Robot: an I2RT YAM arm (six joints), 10 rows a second.
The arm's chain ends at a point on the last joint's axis. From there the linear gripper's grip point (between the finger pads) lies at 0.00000 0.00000 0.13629 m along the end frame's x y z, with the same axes.
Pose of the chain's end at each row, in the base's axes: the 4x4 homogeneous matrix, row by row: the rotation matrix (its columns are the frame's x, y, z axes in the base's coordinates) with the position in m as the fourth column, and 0 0 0 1 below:
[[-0.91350 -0.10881 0.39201 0.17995], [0.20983 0.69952 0.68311 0.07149], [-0.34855 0.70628 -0.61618 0.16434], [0 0 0 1]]
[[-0.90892 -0.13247 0.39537 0.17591], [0.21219 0.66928 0.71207 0.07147], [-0.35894 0.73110 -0.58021 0.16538], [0 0 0 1]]
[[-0.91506 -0.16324 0.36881 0.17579], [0.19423 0.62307 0.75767 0.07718], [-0.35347 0.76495 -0.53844 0.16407], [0 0 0 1]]
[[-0.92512 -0.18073 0.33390 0.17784], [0.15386 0.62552 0.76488 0.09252], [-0.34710 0.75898 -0.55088 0.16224], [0 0 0 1]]
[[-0.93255 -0.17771 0.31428 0.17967], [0.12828 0.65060 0.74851 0.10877], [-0.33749 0.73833 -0.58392 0.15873], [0 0 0 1]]
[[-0.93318 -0.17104 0.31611 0.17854], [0.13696 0.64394 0.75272 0.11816], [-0.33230 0.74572 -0.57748 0.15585], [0 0 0 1]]
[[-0.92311 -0.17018 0.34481 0.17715], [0.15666 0.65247 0.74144 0.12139], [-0.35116 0.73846 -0.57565 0.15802], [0 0 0 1]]
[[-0.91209 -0.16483 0.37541 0.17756], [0.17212 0.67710 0.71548 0.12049], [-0.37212 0.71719 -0.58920 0.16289], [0 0 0 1]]
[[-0.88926 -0.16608 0.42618 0.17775], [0.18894 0.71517 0.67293 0.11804], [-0.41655 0.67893 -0.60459 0.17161], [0 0 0 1]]
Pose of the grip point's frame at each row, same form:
[[-0.91350 -0.10881 0.39201 0.23338], [0.20983 0.69952 0.68311 0.16459], [-0.34855 0.70628 -0.61618 0.08036], [0 0 0 1]]
[[-0.90892 -0.13247 0.39537 0.22979], [0.21219 0.66928 0.71207 0.16852], [-0.35894 0.73110 -0.58021 0.08630], [0 0 0 1]]
[[-0.91506 -0.16324 0.36881 0.22606], [0.19423 0.62307 0.75767 0.18044], [-0.35347 0.76495 -0.53844 0.09069], [0 0 0 1]]
[[-0.92512 -0.18073 0.33390 0.22335], [0.15386 0.62552 0.76488 0.19677], [-0.34710 0.75898 -0.55088 0.08716], [0 0 0 1]]
[[-0.93255 -0.17771 0.31428 0.22250], [0.12828 0.65060 0.74851 0.21078], [-0.33749 0.73833 -0.58392 0.07915], [0 0 0 1]]
[[-0.93318 -0.17104 0.31611 0.22162], [0.13696 0.64394 0.75272 0.22075], [-0.33230 0.74572 -0.57748 0.07715], [0 0 0 1]]
[[-0.92311 -0.17018 0.34481 0.22414], [0.15666 0.65247 0.74144 0.22244], [-0.35116 0.73846 -0.57565 0.07956], [0 0 0 1]]
[[-0.91209 -0.16483 0.37541 0.22872], [0.17212 0.67710 0.71548 0.21800], [-0.37212 0.71719 -0.58920 0.08259], [0 0 0 1]]
[[-0.88926 -0.16608 0.42618 0.23583], [0.18894 0.71517 0.67293 0.20975], [-0.41655 0.67893 -0.60459 0.08921], [0 0 0 1]]

